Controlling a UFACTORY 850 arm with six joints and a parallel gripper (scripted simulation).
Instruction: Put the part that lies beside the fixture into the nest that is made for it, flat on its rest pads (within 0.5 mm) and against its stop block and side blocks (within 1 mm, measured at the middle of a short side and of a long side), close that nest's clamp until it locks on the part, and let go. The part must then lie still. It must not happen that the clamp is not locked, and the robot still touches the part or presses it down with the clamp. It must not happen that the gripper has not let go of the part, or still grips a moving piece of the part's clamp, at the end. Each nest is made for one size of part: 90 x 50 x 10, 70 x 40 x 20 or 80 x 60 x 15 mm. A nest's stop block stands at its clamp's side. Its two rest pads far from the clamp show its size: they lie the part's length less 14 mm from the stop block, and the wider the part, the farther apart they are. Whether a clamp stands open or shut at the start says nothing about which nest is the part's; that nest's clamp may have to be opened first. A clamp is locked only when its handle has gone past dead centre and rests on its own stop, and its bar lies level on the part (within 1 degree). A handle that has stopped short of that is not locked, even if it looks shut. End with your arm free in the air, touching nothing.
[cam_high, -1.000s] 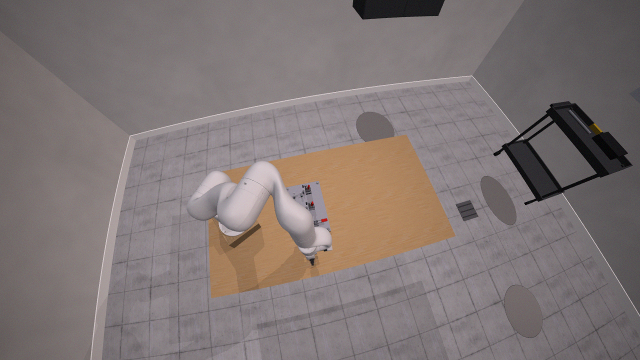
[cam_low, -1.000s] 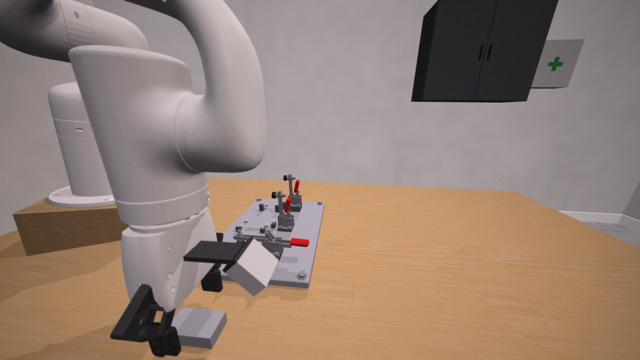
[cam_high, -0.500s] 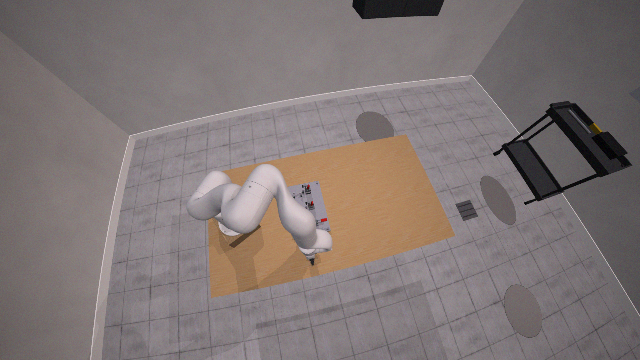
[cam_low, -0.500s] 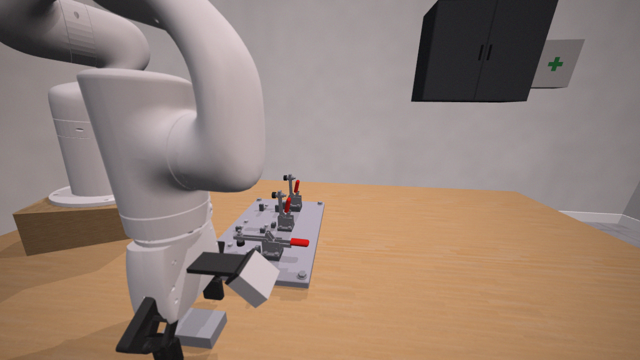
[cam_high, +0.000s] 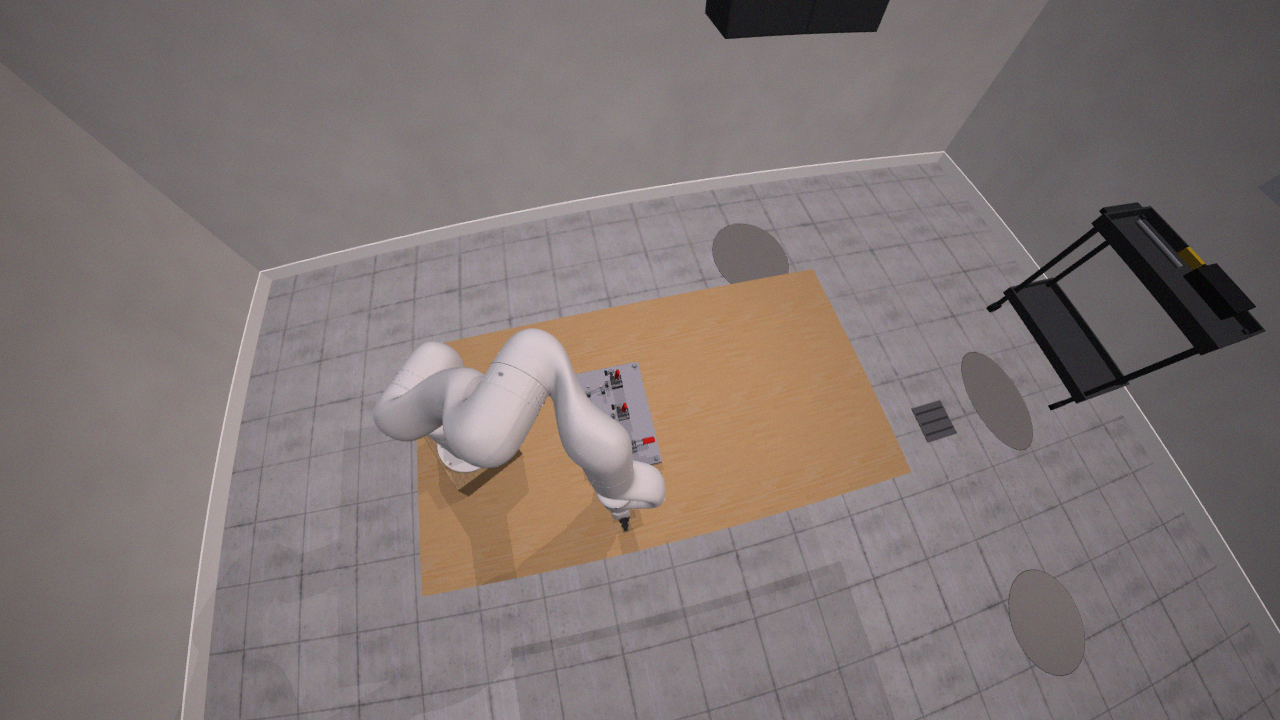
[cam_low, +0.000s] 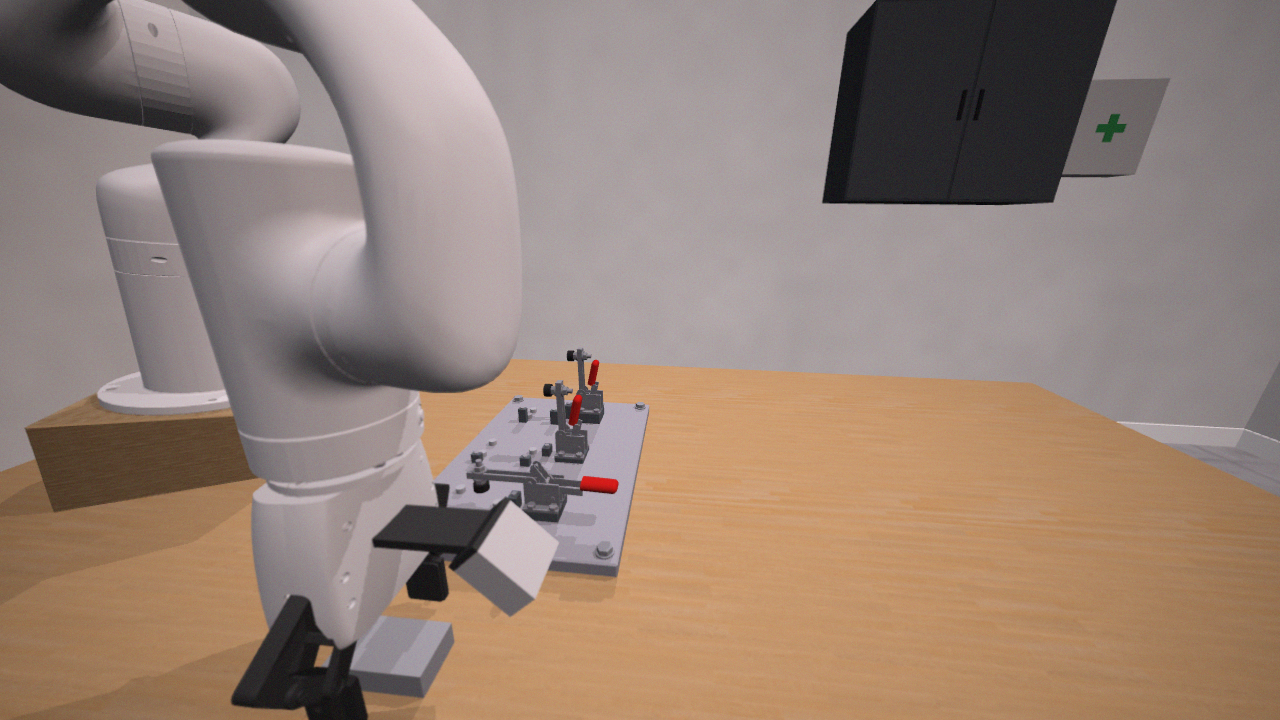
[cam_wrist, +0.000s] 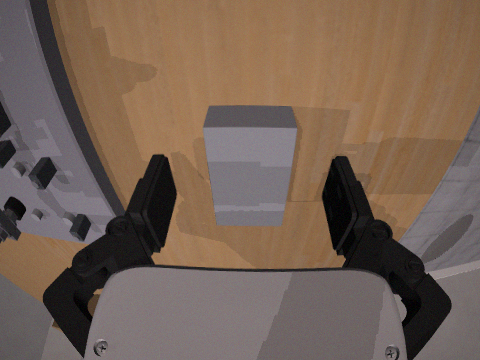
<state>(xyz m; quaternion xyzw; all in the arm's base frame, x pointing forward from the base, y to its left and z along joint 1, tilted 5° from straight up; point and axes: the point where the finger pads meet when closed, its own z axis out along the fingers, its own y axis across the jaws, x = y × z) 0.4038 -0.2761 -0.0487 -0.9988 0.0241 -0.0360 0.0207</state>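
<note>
My hand is 1 cm above the grey block part. From my hand the other things lie so: grey fixture plate 27 cm to the left, 4 cm ahead, 1 cm below; then clamp 16 cm to the left, 7 cm ahead, 3 cm above.
</note>
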